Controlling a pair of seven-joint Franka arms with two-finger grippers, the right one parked.
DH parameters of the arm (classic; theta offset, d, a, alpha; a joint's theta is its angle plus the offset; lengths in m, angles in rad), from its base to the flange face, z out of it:
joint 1: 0 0.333 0 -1.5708
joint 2: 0 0 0 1.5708
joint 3: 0 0.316 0.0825 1.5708
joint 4: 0 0 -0.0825 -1.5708
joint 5: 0 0.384 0 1.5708
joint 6: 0 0 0.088 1.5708
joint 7: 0 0.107 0 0
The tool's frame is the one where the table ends.
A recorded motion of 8 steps. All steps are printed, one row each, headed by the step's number.
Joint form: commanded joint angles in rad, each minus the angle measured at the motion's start. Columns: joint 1, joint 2, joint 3, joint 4, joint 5, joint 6, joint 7.
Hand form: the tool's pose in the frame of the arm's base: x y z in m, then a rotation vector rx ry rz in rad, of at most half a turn. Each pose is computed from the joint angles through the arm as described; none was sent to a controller.
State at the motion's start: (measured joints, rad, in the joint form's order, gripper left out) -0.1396 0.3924 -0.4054 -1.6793 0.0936 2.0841 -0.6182
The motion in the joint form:
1: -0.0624 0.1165 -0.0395 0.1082 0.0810 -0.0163 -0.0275
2: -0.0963 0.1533 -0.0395 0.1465 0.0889 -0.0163 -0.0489
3: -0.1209 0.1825 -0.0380 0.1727 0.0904 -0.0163 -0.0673
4: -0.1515 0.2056 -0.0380 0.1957 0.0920 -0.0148 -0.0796
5: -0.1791 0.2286 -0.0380 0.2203 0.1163 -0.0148 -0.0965
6: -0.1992 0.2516 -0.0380 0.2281 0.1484 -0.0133 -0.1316
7: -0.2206 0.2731 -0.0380 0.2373 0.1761 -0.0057 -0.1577
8: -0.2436 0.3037 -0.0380 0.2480 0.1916 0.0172 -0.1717
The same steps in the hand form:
1: 0.5786 -0.3715 0.3725 3.0731 -0.0432 -0.0024
2: 0.5759 -0.3923 0.3664 3.0649 -0.0548 -0.0059
3: 0.5733 -0.4067 0.3591 3.0588 -0.0537 -0.0180
4: 0.5666 -0.4251 0.3545 3.0513 -0.0740 -0.0239
5: 0.5616 -0.4407 0.3503 3.0585 -0.0982 -0.0086
6: 0.5560 -0.4513 0.3384 3.0802 -0.0944 -0.0037
7: 0.5500 -0.4631 0.3287 3.0926 -0.1030 0.0091
8: 0.5436 -0.4773 0.3148 3.0877 -0.1225 0.0151

